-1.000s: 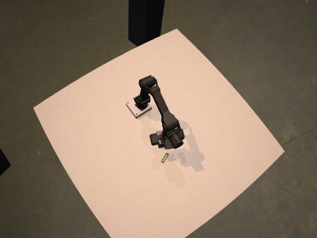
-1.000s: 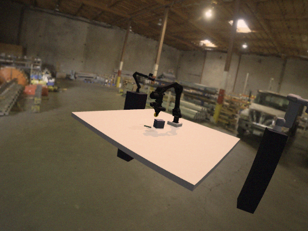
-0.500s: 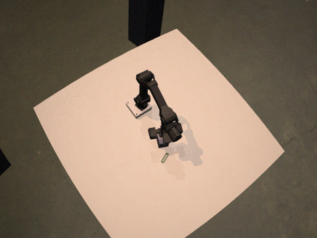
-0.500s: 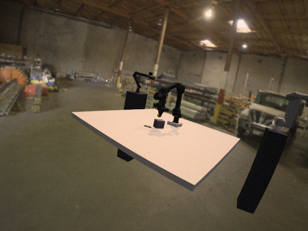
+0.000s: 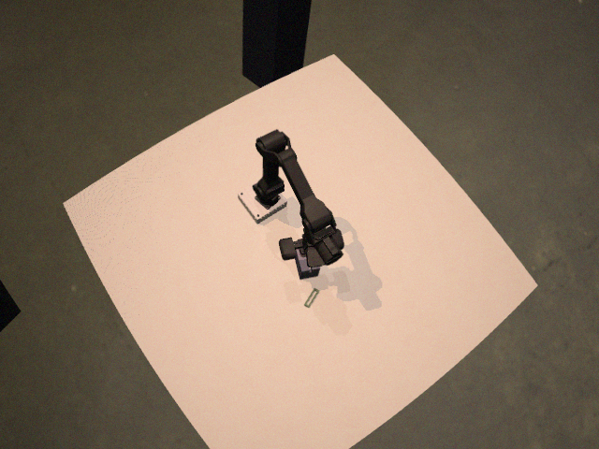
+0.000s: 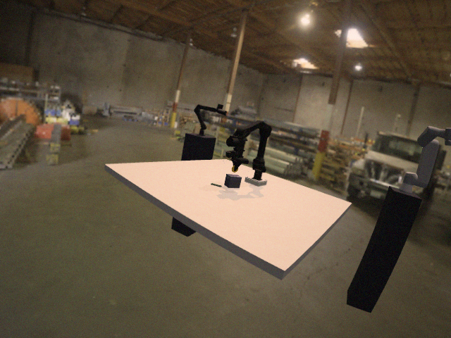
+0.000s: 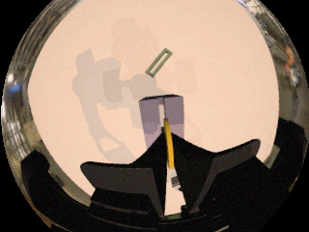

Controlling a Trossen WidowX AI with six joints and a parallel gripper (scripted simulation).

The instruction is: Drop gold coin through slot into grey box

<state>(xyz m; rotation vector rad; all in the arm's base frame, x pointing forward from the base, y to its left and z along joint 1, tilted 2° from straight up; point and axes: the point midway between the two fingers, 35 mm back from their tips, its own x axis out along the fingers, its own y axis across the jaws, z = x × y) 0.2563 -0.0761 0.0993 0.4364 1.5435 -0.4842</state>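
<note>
Right now the gold coin is 10 mm above my gripper tip.
</note>
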